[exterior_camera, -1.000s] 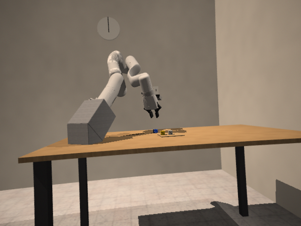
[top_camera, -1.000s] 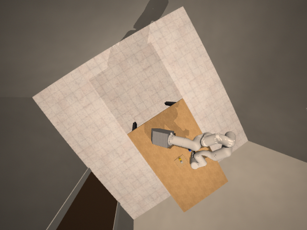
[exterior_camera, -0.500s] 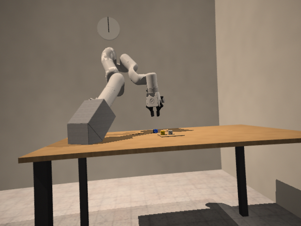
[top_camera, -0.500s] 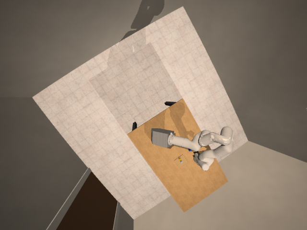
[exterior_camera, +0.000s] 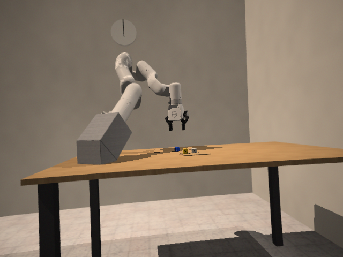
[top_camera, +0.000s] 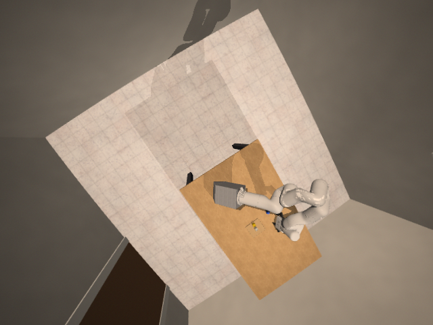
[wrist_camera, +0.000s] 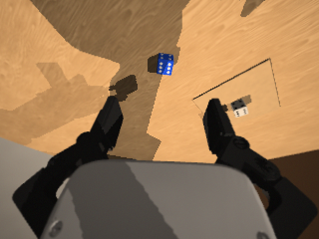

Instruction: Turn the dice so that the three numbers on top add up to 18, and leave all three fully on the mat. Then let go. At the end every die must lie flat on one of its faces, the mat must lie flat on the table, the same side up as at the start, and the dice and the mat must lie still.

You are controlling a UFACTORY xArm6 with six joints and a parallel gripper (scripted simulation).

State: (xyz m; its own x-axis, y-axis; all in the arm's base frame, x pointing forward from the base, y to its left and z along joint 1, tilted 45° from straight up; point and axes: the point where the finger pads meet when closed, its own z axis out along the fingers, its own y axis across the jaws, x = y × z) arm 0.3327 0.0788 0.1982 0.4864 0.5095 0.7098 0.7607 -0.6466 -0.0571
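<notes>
Now: hand 1 cm past the blue die, 1 cm to the left of it and 13 cm above it. From my hand the other things lie so: white die: 8 cm ahead, 18 cm to the right, 12 cm below; then yellow die: 3 cm ahead, 18 cm to the right, 12 cm below; then tan mat: 8 cm ahead, 17 cm to the right, 14 cm below.
</notes>
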